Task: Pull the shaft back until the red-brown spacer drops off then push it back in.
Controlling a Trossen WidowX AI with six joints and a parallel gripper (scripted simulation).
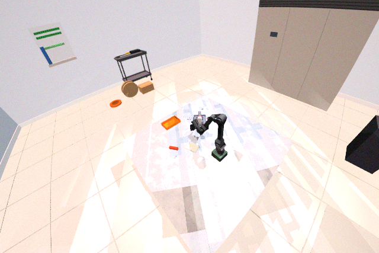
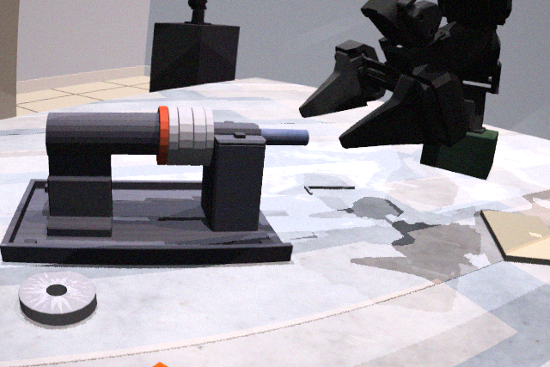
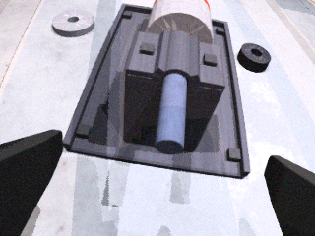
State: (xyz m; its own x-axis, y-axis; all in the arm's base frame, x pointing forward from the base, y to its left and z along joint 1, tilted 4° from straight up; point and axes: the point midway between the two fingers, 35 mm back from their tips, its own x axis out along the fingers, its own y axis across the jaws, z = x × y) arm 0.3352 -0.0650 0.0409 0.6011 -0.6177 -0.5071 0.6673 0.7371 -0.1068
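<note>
Right now my gripper tip is 60 mm to the left of the blue-grey shaft, 60 mm short of it and 10 mm above it. From my gripper tip the other things lie so: thin plate: 210 mm to the left, 100 mm behind, 90 mm below; black ring: 220 mm to the right, 80 mm below, 70 mm ahead; red-brown spacer: 100 mm ahead, 90 mm to the right, 10 mm below.
</note>
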